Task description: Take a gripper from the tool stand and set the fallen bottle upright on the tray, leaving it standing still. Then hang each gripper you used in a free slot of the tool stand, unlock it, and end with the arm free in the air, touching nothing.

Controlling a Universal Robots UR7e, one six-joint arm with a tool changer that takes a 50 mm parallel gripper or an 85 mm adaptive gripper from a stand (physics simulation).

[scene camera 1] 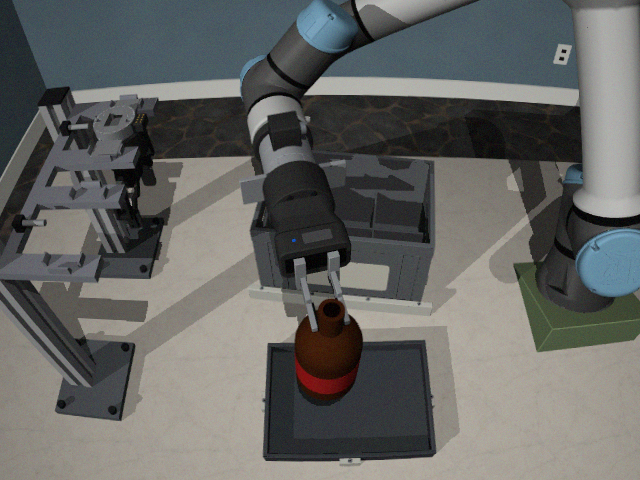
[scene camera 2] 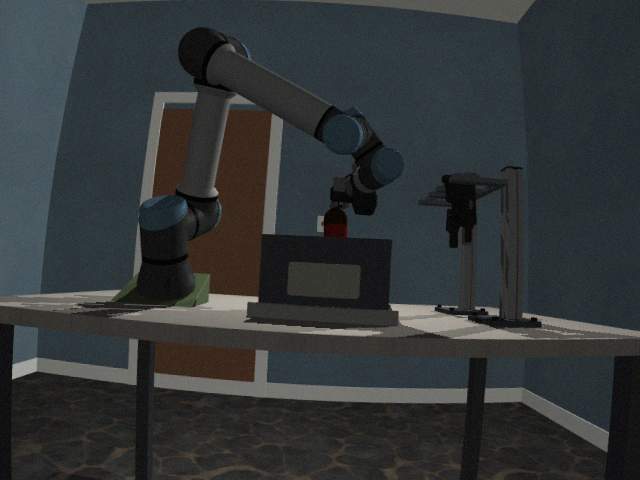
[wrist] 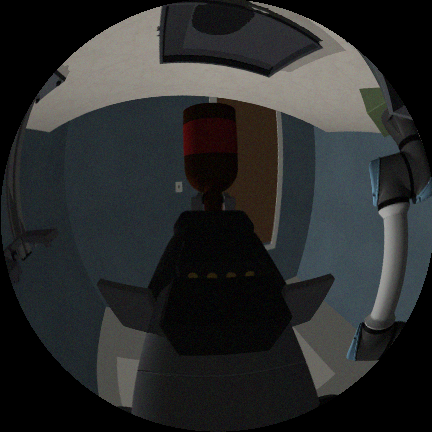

In view: a black adaptive gripper point(scene camera 1: 120, 124) and a tool stand point(scene camera 1: 96, 373).
The black adaptive gripper is seen too in scene camera 2 point(scene camera 2: 462, 197). The tool stand is seen too in scene camera 2 point(scene camera 2: 511, 183). The wrist view misses the black adaptive gripper: it is out of frame.
